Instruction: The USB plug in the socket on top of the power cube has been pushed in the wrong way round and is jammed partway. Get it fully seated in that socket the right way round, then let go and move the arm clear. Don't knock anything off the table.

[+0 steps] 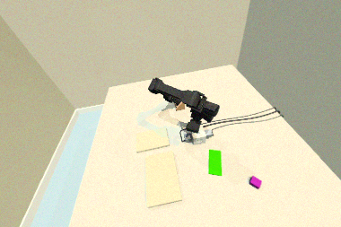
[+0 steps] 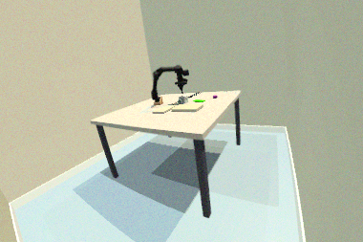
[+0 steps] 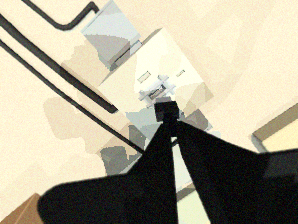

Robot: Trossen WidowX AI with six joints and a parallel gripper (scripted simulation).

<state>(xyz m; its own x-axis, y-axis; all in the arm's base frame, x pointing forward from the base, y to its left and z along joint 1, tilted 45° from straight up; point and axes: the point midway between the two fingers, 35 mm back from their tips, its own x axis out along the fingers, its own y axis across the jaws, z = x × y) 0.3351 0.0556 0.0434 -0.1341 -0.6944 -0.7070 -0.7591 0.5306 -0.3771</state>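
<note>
My gripper tip is now 2 cm above the dark USB plug. From my gripper tip the other things lie so: green flat block 17 cm ahead, 13 cm below, 3 cm to the left; then USB socket 6 cm below, 1 cm to the left; then magenta block 33 cm ahead, 16 cm to the left, 12 cm below.
</note>
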